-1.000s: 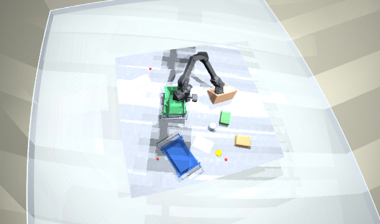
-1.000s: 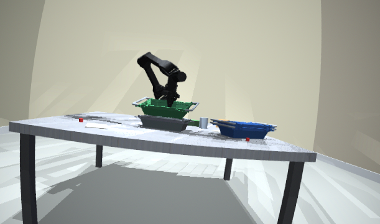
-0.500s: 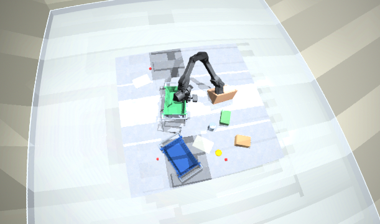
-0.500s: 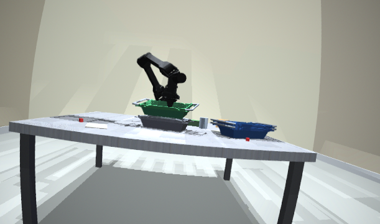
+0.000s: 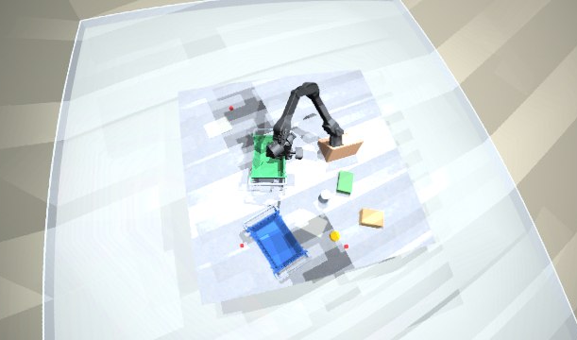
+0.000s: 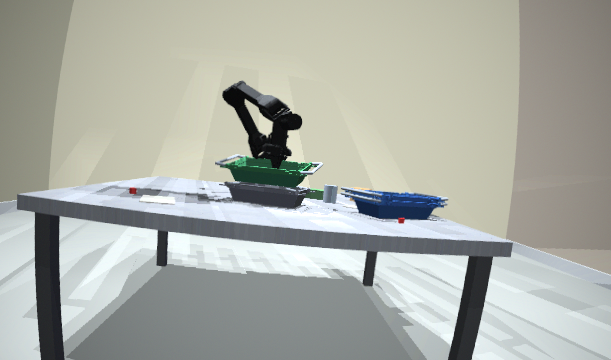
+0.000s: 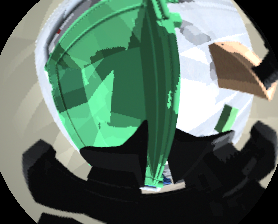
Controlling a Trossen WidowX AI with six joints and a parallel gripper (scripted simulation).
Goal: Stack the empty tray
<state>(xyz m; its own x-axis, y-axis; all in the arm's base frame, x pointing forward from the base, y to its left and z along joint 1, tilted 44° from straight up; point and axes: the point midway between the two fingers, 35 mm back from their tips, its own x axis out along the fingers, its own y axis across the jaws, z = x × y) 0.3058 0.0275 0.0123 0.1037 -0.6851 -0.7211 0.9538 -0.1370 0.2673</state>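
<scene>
Right now my gripper tip is 70 mm short of the green tray, 20 mm to the left of it and 20 mm below it. Round my gripper tip: grey cylinder 180 mm behind, 230 mm to the left, 60 mm below; then yellow disc 170 mm behind, 450 mm to the left, 90 mm below; then green block 320 mm behind, 180 mm to the left, 80 mm below.
</scene>
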